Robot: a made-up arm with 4 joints.
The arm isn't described. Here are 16 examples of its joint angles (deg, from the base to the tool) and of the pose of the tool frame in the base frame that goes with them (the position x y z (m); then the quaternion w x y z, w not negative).
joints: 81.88 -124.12 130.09 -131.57
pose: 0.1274 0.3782 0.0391 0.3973 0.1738 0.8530 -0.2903
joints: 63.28 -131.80 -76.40 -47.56
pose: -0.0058 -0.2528 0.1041 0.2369 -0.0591 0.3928 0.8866
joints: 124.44 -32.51 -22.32 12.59
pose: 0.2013 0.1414 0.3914 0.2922 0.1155 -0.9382 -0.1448
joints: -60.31 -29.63 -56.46 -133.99
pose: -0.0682 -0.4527 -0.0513 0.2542 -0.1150 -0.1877 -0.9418
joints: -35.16 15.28 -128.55 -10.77
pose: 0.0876 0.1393 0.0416 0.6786 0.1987 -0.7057 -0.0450
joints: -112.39 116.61 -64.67 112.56
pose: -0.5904 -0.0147 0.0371 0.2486 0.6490 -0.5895 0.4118
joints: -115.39 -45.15 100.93 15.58
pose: -0.0361 0.2480 0.0192 0.2335 -0.0711 -0.8758 0.4163
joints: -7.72 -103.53 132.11 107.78
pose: -0.0394 -0.0585 0.3366 0.4213 0.8790 -0.2188 -0.0442
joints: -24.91 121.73 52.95 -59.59
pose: -0.0954 -0.1419 -0.3726 0.7498 -0.3357 0.1603 0.5472
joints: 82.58 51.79 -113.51 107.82
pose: 0.4240 0.0403 0.3858 0.4143 0.6512 0.6188 -0.1462
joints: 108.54 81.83 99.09 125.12
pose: -0.2938 -0.3030 0.2857 0.4858 -0.3483 0.5358 0.5963
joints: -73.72 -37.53 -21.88 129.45
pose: -0.4983 -0.1081 0.2356 0.5590 0.2725 0.3922 0.6778
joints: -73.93 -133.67 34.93 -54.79
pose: -0.3803 -0.1088 -0.1487 0.1956 0.4197 -0.1429 0.8747
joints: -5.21 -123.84 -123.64 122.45
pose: -0.2918 -0.1732 -0.2011 0.4498 -0.7375 0.5029 0.0278
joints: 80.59 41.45 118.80 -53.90
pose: 0.2022 -0.2538 -0.1699 0.7608 -0.4497 0.1148 -0.4537
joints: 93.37 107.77 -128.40 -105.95
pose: -0.1904 -0.0530 0.3725 0.4885 0.5860 -0.1375 0.6317
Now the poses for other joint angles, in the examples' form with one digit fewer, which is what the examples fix.
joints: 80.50 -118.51 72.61 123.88
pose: -0.106 0.350 0.131 0.416 0.362 -0.754 0.356
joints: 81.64 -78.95 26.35 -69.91
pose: 0.431 -0.152 0.081 0.346 0.627 0.001 -0.698
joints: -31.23 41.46 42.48 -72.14
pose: -0.144 -0.099 -0.372 0.812 -0.358 0.433 -0.156
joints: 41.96 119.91 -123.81 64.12
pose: 0.103 0.133 -0.212 0.295 -0.217 0.722 -0.587
